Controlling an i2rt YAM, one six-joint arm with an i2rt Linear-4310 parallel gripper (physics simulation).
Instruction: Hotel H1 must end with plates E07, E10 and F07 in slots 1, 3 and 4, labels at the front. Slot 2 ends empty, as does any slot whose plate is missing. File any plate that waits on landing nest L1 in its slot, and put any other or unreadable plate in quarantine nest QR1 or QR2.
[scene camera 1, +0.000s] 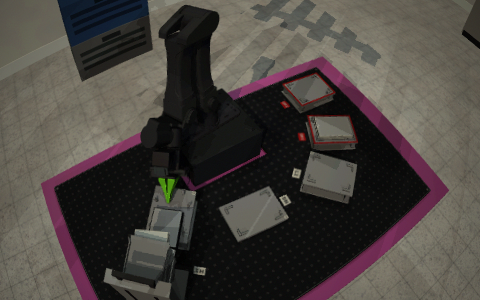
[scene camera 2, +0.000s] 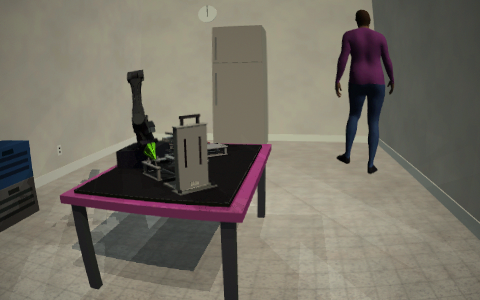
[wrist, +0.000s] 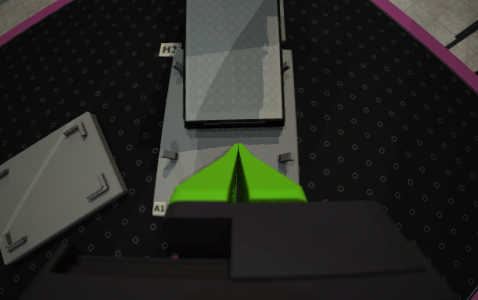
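Seen in the pictures: gripper, fingertip midpoint: (scene camera 1: 168, 202) (scene camera 2: 155, 159) (wrist: 238, 150); arm's base, link origin: (scene camera 1: 208, 123).
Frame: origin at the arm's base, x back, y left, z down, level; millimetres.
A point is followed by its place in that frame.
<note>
My gripper (scene camera 1: 168, 200) {x -139, y -244, z 22 mm} (scene camera 2: 154, 158) {x -139, y -244, z 22 mm} (wrist: 238, 150) {x -139, y -244, z 22 mm} is shut and empty, its green fingertips above nest A1 (scene camera 1: 186, 200) {x -158, y -197, z 33 mm} (wrist: 195, 141) {x -173, y -225, z 33 mm}. A clear-topped plate (scene camera 1: 167, 221) {x -190, y -282, z 10 mm} (wrist: 232, 75) {x -184, y -283, z 11 mm} lies beyond the tips, on the hotel side, overlapping the far part of A1 in the wrist view; its label is unreadable. Hotel H1 (scene camera 1: 161, 289) {x -393, y -417, z -163 mm} (scene camera 2: 191, 162) {x -354, y -470, z -18 mm} stands upright beyond it. Pale layers show higher in the hotel; I cannot tell their slots or labels. Landing nest L1 (scene camera 1: 330, 175) {x -352, y 186, z 43 mm} is bare. One red-rimmed quarantine nest (scene camera 1: 353, 135) {x -298, y 366, z 41 mm} holds a plate (scene camera 1: 333, 128) {x -236, y 329, z 38 mm}; the other (scene camera 1: 309, 89) {x -53, y 409, z 53 mm} is bare.
A low grey nest (scene camera 1: 254, 214) {x -289, y -60, z 81 mm} (wrist: 55, 185) {x -274, y -65, z 81 mm} lies between A1 and L1, with no plate on it. The arm's base (scene camera 1: 225, 145) {x -101, y -14, z -8 mm} stands behind A1. The hotel's handle (scene camera 1: 140, 278) {x -361, y -439, z -201 mm} (scene camera 2: 190, 117) {x -354, y -457, z -192 mm} rises above its top. A person (scene camera 2: 366, 60) stands beyond the table.
</note>
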